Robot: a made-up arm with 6 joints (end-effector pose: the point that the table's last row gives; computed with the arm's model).
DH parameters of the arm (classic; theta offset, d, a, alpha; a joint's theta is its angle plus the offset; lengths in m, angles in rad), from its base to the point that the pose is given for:
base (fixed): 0 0.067 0 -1.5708
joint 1: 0 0.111 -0.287 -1.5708
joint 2: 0 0.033 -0.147 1.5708
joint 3: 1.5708 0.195 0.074 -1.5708
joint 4: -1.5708 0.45 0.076 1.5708
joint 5: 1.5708 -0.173 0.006 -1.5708
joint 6: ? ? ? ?
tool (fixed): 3.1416 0.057 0 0
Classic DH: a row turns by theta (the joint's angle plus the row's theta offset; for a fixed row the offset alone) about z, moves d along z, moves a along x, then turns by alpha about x.
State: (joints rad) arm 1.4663 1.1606 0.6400 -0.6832 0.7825 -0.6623
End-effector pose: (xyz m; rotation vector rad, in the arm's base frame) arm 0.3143 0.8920 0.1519 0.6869 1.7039 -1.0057
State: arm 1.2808 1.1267 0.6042 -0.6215 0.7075 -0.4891
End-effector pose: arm 0.2558 0.9056 0.2242 0.6129 1.4755 -0.9557
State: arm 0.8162 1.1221 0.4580 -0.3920 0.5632 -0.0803
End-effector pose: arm 0.0477 0.9520 0.2468 0.3474 0.8507 -0.8338
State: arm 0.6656 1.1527 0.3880 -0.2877 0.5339 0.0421
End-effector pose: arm -0.0097 0.9654 0.1908 0.2301 0.6324 -0.8040
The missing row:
joint 6: 0 -0.263 -0.039 1.5708
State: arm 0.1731 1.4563 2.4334 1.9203 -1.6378 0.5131
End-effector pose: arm -0.1871 0.1845 0.2619 -0.7863 0.7836 -0.1232
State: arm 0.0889 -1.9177 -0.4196 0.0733 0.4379 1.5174
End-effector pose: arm -0.5632 -0.6312 -0.3751 2.0627 -1.0906 1.5416
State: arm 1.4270 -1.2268 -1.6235 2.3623 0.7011 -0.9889
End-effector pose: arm -0.6061 0.1121 0.1042 -1.2864 1.1386 -0.1042
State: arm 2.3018 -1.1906 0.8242 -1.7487 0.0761 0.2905
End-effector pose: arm 0.7681 -0.0330 0.1889 -0.6372 -2.5024 1.1979
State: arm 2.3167 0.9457 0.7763 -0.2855 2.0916 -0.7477
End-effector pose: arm 0.6080 0.9077 0.2794 1.6978 2.2909 0.1452
